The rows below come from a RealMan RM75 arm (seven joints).
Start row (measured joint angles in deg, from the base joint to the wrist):
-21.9, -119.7, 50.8, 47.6, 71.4, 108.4, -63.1
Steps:
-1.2, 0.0, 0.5, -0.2, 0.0, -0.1, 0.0
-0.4, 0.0, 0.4, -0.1, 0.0, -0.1, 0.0
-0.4, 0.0, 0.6, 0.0, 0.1, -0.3, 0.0
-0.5, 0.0, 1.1, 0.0, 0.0, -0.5, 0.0
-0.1, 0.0, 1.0, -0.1, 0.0, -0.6, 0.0
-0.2, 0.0, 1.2, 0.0, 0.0, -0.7, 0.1
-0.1, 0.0, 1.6, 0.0, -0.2, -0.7, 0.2
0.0, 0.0, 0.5, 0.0, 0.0, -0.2, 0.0
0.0, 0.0, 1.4, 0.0, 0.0, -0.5, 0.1
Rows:
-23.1, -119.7, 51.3, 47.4, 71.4, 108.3, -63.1
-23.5, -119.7, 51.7, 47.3, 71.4, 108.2, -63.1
-23.9, -119.7, 52.3, 47.3, 71.5, 107.9, -63.1
-24.4, -119.7, 53.4, 47.3, 71.5, 107.4, -63.1
-24.5, -119.7, 54.4, 47.2, 71.5, 106.8, -63.1
-24.7, -119.7, 55.6, 47.2, 71.5, 106.1, -63.0
-24.8, -119.7, 57.2, 47.2, 71.3, 105.4, -62.8
-24.8, -119.7, 57.7, 47.2, 71.3, 105.2, -62.8
-24.8, -119.7, 59.1, 47.2, 71.3, 104.7, -62.7

